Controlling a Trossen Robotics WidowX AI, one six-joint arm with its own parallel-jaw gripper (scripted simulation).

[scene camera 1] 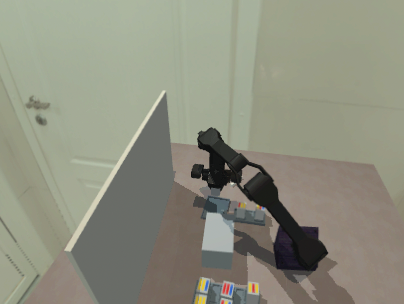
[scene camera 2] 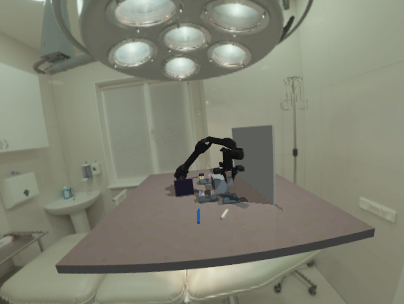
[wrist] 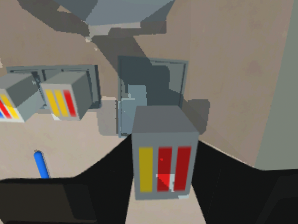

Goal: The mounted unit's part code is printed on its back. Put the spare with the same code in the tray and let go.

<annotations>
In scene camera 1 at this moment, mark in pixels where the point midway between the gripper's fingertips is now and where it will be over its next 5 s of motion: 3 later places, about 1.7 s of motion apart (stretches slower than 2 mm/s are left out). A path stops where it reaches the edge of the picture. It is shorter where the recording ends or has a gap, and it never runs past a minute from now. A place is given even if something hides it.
My gripper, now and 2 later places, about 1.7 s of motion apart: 216,189; 215,196; 215,203
</annotations>
